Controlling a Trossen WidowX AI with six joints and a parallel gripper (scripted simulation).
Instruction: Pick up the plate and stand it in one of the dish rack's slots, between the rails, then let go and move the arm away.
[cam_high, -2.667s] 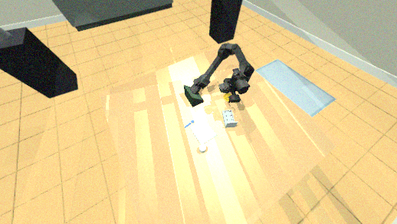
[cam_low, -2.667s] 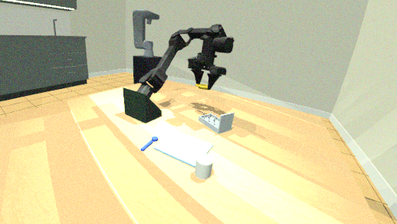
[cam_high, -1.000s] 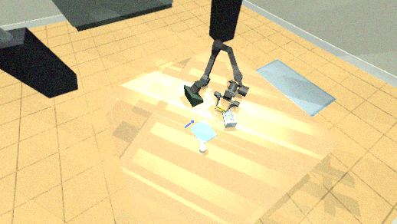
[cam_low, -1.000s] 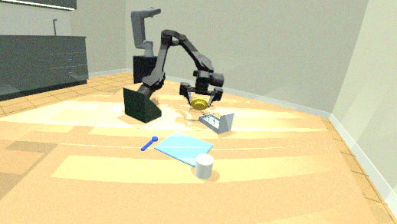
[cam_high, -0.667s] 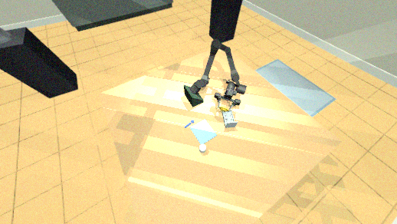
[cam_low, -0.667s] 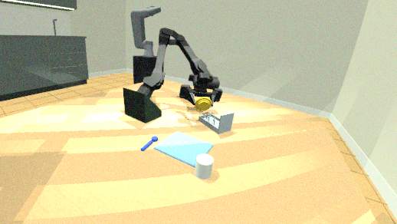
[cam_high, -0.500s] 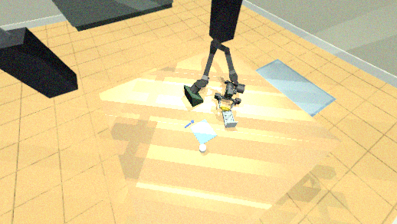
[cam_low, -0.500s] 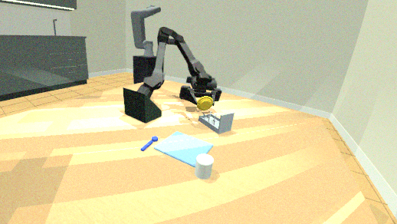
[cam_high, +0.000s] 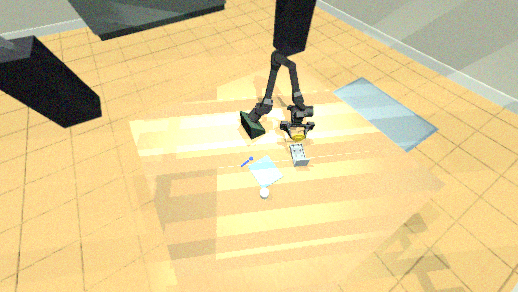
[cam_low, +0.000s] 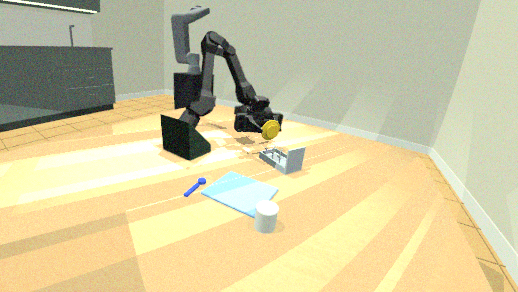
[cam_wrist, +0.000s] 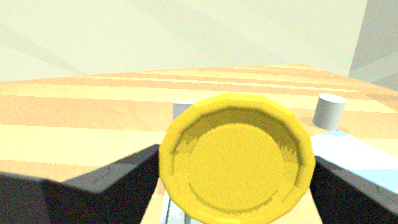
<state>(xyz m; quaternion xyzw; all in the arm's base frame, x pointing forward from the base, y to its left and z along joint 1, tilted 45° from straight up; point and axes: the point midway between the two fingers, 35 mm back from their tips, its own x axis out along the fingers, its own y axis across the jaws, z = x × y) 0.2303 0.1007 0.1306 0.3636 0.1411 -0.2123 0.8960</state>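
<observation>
Right now my gripper tip is 50 mm short of the grey dish rack, 10 mm to the left of it and 70 mm above it. Round my gripper tip: blue spoon: 50 mm behind, 280 mm to the right, 90 mm below; light blue mat: 50 mm ahead, 230 mm to the right, 90 mm below; yellow plate: 10 mm behind.
</observation>
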